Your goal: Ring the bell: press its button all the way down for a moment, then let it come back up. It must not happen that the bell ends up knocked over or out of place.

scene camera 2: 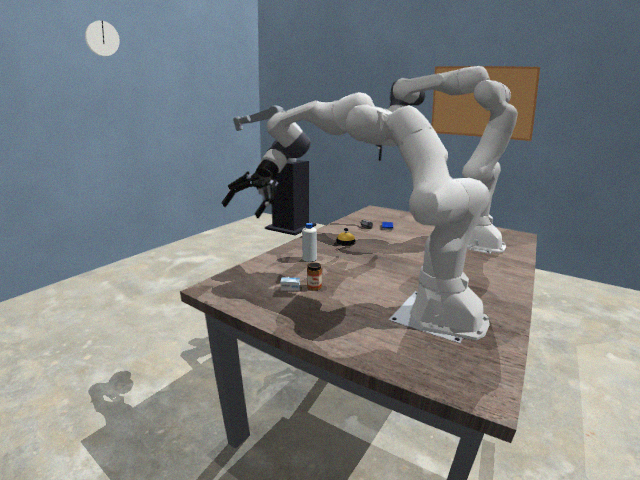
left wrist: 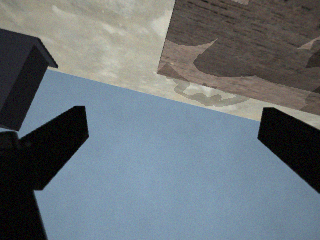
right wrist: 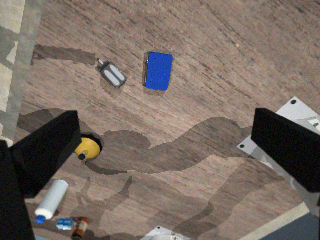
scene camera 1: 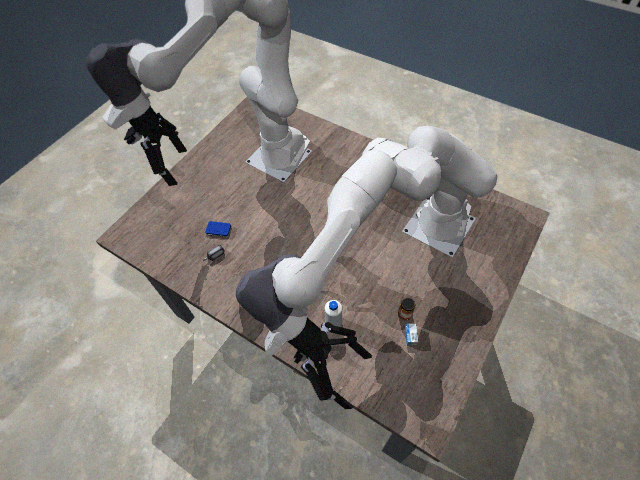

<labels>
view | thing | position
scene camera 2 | my left gripper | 239,210
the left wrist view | my left gripper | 173,122
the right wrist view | my right gripper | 166,125
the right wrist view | white bottle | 45,210
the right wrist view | blue box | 159,64
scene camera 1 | my left gripper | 359,381
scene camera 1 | my right gripper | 178,167
</labels>
